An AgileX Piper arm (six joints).
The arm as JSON. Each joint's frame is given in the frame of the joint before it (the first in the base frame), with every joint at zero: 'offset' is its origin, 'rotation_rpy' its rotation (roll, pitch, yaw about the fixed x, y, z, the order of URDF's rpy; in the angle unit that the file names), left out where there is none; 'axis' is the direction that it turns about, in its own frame. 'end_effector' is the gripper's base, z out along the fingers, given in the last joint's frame.
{
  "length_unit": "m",
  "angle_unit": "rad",
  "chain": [
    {
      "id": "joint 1",
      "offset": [
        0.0,
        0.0,
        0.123
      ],
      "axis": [
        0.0,
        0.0,
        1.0
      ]
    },
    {
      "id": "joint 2",
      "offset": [
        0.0,
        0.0,
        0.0
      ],
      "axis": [
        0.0,
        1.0,
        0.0
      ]
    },
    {
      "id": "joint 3",
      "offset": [
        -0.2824,
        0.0,
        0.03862
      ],
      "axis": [
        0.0,
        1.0,
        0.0
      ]
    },
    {
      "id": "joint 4",
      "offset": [
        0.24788,
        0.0,
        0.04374
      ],
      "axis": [
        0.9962,
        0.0,
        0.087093
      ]
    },
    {
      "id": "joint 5",
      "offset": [
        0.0,
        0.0,
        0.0
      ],
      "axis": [
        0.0,
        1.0,
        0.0
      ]
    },
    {
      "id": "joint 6",
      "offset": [
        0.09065,
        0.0,
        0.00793
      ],
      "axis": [
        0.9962,
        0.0,
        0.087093
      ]
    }
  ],
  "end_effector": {
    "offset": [
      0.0,
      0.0,
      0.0
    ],
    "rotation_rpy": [
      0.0,
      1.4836,
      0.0
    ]
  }
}
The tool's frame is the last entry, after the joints.
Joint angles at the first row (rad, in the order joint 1, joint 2, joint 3, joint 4, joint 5, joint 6):
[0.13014, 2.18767, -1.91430, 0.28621, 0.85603, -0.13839]
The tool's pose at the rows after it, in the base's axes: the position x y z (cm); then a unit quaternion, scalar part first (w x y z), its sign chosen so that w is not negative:
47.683 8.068 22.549 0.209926 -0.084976 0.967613 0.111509
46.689 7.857 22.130 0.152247 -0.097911 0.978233 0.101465
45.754 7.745 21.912 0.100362 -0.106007 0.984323 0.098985
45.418 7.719 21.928 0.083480 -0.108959 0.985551 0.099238
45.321 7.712 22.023 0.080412 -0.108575 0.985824 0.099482
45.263 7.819 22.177 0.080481 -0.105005 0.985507 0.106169
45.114 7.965 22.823 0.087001 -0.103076 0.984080 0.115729
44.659 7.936 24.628 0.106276 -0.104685 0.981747 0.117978
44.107 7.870 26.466 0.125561 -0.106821 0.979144 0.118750
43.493 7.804 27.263 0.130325 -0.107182 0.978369 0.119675
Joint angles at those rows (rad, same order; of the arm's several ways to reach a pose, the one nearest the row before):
[0.13015, 2.18766, -1.91427, 0.24551, 0.95983, -0.14293]
[0.13014, 2.18768, -1.91432, 0.21769, 1.07844, -0.14294]
[0.13015, 2.18701, -1.91431, 0.20813, 1.18448, -0.14361]
[0.13013, 2.18539, -1.91428, 0.20745, 1.22034, -0.14523]
[0.13014, 2.18306, -1.91428, 0.20745, 1.22866, -0.14331]
[0.13013, 2.18021, -1.91435, 0.22088, 1.23098, -0.13919]
[0.13014, 2.16693, -1.91435, 0.24043, 1.23097, -0.13917]
[0.13014, 2.12741, -1.91428, 0.24408, 1.23139, -0.13919]
[0.13013, 2.08658, -1.91433, 0.24468, 1.23314, -0.13919]
[0.13013, 2.05611, -1.89397, 0.24635, 1.23356, -0.13919]

